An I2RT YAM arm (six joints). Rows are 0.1 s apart.
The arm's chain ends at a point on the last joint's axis. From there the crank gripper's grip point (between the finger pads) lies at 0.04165 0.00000 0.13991 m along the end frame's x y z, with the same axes.
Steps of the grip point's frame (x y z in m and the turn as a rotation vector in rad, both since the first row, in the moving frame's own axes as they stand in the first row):
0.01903, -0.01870, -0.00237, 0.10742, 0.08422, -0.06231
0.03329, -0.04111, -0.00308, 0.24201, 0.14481, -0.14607
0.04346, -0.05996, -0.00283, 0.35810, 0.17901, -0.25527
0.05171, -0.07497, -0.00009, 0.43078, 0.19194, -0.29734
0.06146, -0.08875, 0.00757, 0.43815, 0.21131, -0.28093
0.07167, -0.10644, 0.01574, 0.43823, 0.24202, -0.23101
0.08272, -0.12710, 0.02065, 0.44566, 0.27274, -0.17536
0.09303, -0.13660, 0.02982, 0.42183, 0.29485, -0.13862
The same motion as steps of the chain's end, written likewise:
0.00799, -0.00096, 0.00256, 0.10742, 0.08422, -0.06231
0.01669, -0.00109, 0.00910, 0.24201, 0.14481, -0.14607
0.02761, 0.00034, 0.01722, 0.35810, 0.17901, -0.25527
0.03750, -0.00381, 0.02526, 0.43078, 0.19194, -0.29734
0.04432, -0.01736, 0.03453, 0.43815, 0.21131, -0.28093
0.04868, -0.03739, 0.04446, 0.43823, 0.24202, -0.23101
0.05393, -0.06012, 0.05165, 0.44566, 0.27274, -0.17536
0.05986, -0.07457, 0.06081, 0.42183, 0.29485, -0.13862

